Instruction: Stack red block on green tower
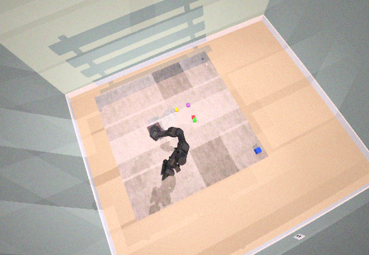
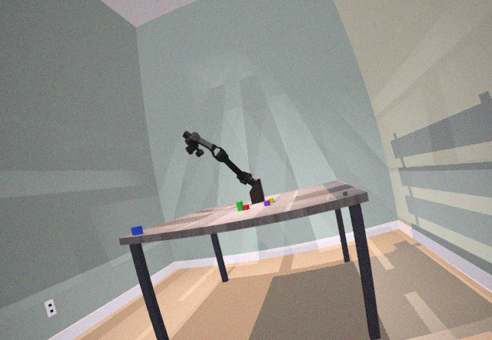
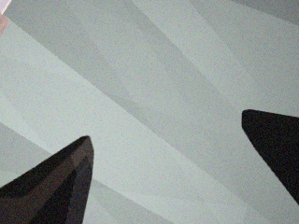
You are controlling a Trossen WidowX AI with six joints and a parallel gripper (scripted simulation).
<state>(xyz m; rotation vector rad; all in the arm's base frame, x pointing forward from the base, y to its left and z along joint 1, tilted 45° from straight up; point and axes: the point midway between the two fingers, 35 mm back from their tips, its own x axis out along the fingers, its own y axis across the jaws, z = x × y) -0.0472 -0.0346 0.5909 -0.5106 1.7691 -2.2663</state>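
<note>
The red block is 510 mm ahead of my gripper tip, 500 mm below it and 390 mm to the left of it. The rest, counted from my gripper tip: purple block (540 mm ahead, 530 mm to the left, 500 mm below); blue block (830 mm ahead, 490 mm below, 200 mm to the right); yellow block (550 mm to the left, 500 mm below, 410 mm ahead).
</note>
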